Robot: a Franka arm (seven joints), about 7 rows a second.
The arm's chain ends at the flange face. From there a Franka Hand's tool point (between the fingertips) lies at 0.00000 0.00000 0.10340 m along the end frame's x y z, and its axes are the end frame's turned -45 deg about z.
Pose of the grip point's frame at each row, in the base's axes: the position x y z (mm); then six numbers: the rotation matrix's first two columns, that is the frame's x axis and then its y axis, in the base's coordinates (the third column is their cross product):
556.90, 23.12, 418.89, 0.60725, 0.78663, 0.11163, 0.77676, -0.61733, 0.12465
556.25, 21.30, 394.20, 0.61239, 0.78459, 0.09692, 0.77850, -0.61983, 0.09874
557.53, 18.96, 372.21, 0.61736, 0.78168, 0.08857, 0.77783, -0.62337, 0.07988
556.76, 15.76, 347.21, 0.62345, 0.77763, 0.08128, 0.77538, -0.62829, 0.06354
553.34, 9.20, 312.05, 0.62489, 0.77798, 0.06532, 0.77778, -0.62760, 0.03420
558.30, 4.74, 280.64, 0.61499, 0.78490, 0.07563, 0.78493, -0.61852, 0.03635
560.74, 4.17, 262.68, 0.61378, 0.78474, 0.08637, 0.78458, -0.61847, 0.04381
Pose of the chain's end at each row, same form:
539.64, 21.98, 520.83, 0.97864, 0.11971, 0.16708, 0.11986, -0.99275, 0.00921
542.03, 19.75, 496.61, 0.98351, 0.11650, 0.13835, 0.11746, -0.99307, 0.00129
545.36, 16.94, 474.87, 0.98655, 0.11194, 0.11911, 0.11347, -0.99352, -0.00614
546.37, 13.34, 450.06, 0.98912, 0.10560, 0.10240, 0.10743, -0.99414, -0.01254
546.35, 6.16, 415.17, 0.99184, 0.10633, 0.07037, 0.10811, -0.99390, -0.02201
550.51, 0.91, 383.68, 0.98989, 0.11765, 0.07918, 0.12017, -0.99237, -0.02778
551.66, -0.06, 365.59, 0.98879, 0.11757, 0.09205, 0.12077, -0.99222, -0.03009

